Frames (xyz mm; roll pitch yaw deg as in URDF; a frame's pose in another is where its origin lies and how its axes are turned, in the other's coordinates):
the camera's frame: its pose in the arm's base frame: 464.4 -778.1 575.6 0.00 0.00 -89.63
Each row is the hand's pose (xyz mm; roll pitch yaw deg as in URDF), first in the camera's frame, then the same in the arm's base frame.
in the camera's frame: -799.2 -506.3 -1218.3 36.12 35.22 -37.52
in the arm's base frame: -47.1 17.8 -642.7 36.12 35.22 -127.15
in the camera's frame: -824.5 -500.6 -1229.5 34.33 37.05 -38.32
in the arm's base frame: -41.5 43.2 -653.9 34.33 37.05 -127.95
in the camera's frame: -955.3 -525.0 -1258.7 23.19 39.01 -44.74
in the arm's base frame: -66.8 173.8 -683.1 23.19 39.01 -134.37
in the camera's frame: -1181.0 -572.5 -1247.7 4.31 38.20 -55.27
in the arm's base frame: -115.7 399.2 -672.1 4.31 38.20 -144.90
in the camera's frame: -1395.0 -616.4 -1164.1 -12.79 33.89 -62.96
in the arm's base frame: -161.0 612.9 -588.5 -12.79 33.89 -152.59
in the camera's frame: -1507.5 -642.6 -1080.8 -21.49 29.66 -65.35
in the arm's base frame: -187.9 725.2 -505.2 -21.49 29.66 -154.98
